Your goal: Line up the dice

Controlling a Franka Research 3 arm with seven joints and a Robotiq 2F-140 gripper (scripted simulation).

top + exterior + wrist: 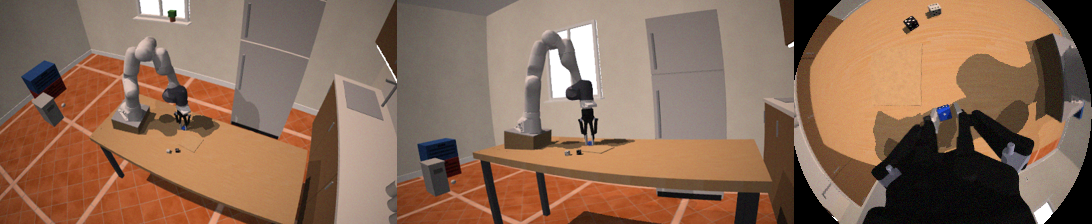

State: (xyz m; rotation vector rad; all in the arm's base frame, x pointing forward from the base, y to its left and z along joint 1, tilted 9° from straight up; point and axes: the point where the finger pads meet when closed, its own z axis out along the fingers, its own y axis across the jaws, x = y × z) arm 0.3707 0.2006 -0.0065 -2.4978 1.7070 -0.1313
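The blue die is 2 cm below my hand. Round my hand: wood-coloured mat: 13 cm ahead, 7 cm to the right, 3 cm below.
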